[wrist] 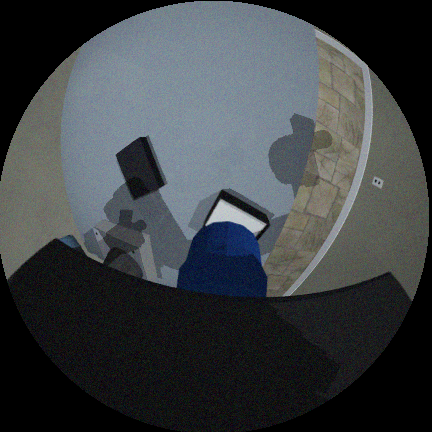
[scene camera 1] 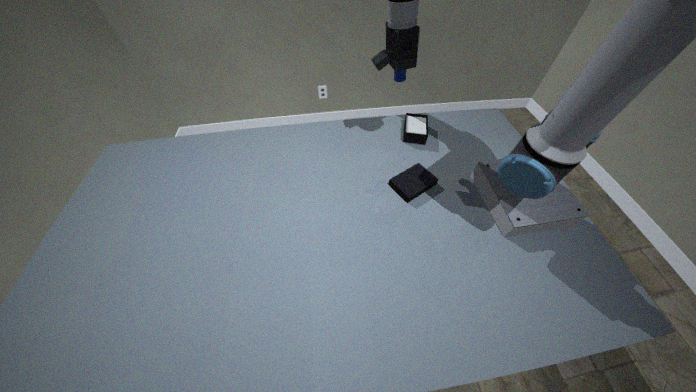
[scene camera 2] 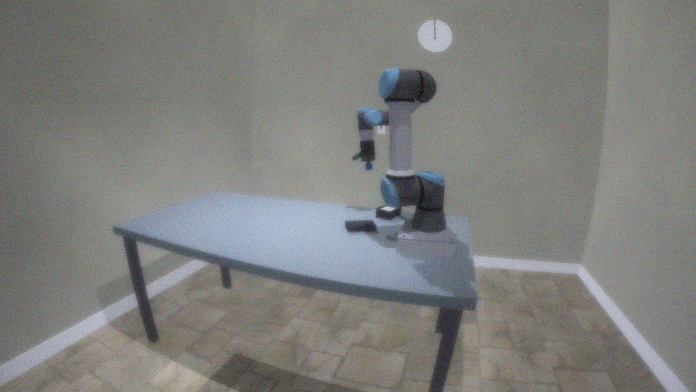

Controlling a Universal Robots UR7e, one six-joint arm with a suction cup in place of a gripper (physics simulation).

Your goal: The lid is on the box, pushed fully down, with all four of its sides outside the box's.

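Seen in the pictures: end effector, tool point: (wrist: 224,252) (scene camera 1: 399,79) (scene camera 2: 369,169); arm's base, origin of the base link: (wrist: 125,263) (scene camera 2: 428,226).
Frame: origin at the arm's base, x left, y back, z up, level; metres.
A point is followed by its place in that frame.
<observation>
The lid (scene camera 1: 411,183) {y -0.333, x -0.061, z -0.044 m} (scene camera 2: 360,226) {y -0.310, x -0.038, z -0.046 m} (wrist: 139,165) {y -0.331, x -0.091, z -0.044 m} is a flat black slab lying on the table, off the box and apart from it. The box (scene camera 1: 415,137) {y -0.254, x -0.273, z -0.041 m} (scene camera 2: 388,214) {y -0.222, x -0.262, z -0.042 m} (wrist: 246,204) {y -0.273, x -0.348, z -0.060 m} is smaller, with black walls and a white surface inside its rim. It stands upright near the table's far edge. My gripper, a blue suction cup (scene camera 1: 400,79) (scene camera 2: 368,166) (wrist: 225,232), is open and holds nothing. It hangs high above the table, around the box. In the wrist view the cup hides the near part of the box.
The blue-grey table (scene camera 1: 225,225) {y -0.919, x -0.004, z -0.071 m} (scene camera 2: 240,235) {y -0.786, x 0.226, z -0.071 m} (wrist: 200,90) {y -0.510, x -0.209, z -0.071 m} carries both. The arm's base plate (scene camera 1: 545,212) {y -0.001, x 0.123, z -0.007 m} (scene camera 2: 425,243) {y 0.000, x 0.151, z -0.023 m} is to the right of the lid in scene camera 1's view. The table's edge and the wall's white skirting (scene camera 1: 300,118) (wrist: 361,165) run close behind the box.
</observation>
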